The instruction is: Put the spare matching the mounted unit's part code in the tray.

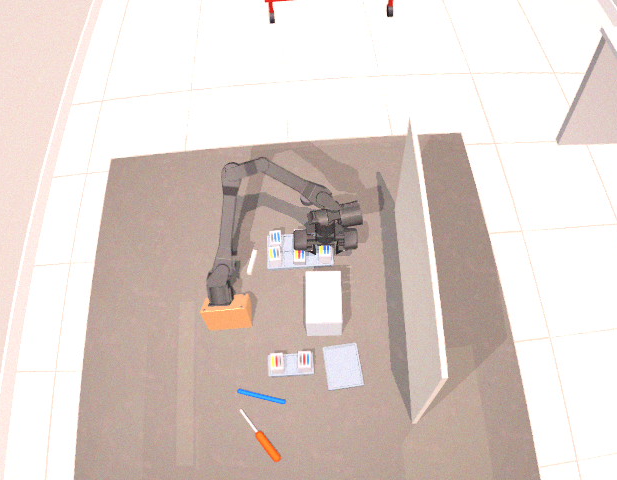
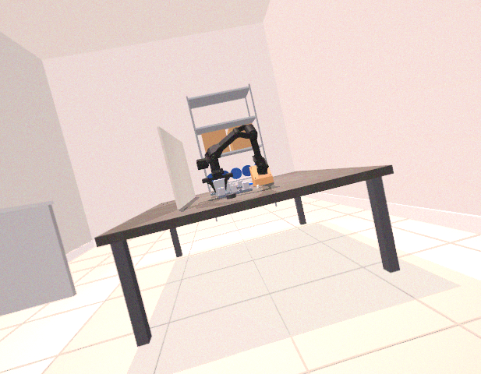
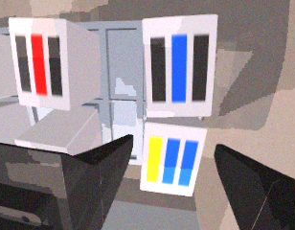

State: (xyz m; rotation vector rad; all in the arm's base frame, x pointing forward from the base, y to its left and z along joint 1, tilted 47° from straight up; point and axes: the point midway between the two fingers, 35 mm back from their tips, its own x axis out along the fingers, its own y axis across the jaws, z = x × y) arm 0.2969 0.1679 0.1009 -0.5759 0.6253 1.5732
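My gripper tip is now 35 cm to the left of the pale tray, 4 cm short of it and 3 cm above it. The rest, counted from my gripper tip: mounted unit 17 cm to the right, 2 cm above, 1 cm behind; then holder 35 cm to the right, 10 cm behind, 2 cm below; then tall grey panel 24 cm ahead, 20 cm above, 18 cm to the right.
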